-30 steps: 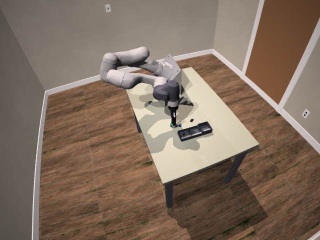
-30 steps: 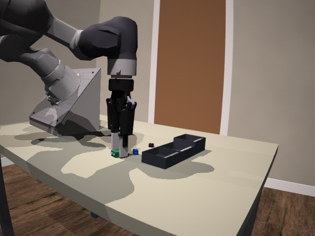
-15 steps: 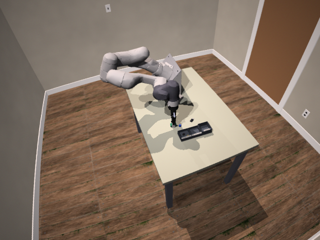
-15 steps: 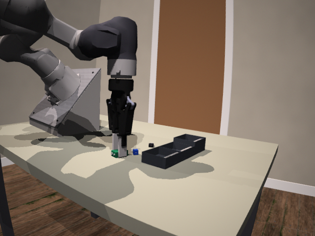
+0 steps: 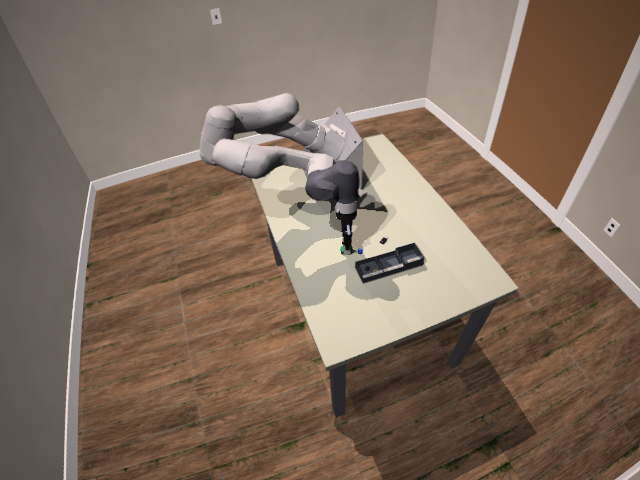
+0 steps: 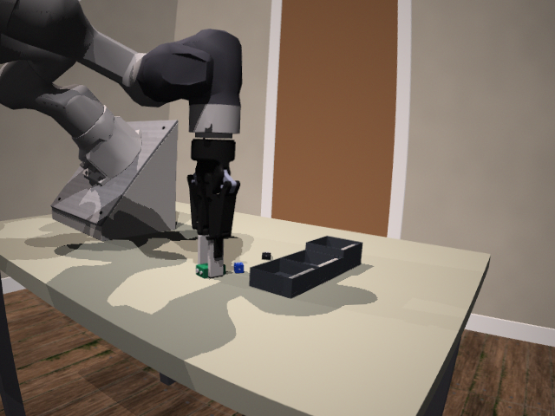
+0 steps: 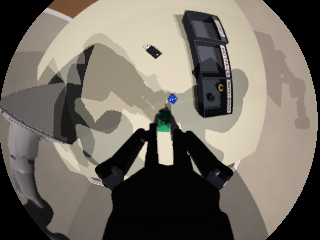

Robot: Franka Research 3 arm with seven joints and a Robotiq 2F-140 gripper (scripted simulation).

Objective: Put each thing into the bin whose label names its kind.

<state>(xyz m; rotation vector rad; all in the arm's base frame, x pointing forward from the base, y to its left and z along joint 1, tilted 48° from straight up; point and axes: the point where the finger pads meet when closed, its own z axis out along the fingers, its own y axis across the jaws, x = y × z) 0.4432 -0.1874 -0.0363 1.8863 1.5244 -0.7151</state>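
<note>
My gripper is now 13 cm to the right of the joined bins, 13 cm short of it and 1 cm above it. From my hand the other things lie so: green block 3 cm below, 1 cm to the right; tan ring 14 cm ahead, 7 cm to the left, 2 cm below; small blue cube 5 cm to the left, 3 cm below, 2 cm ahead.
</note>
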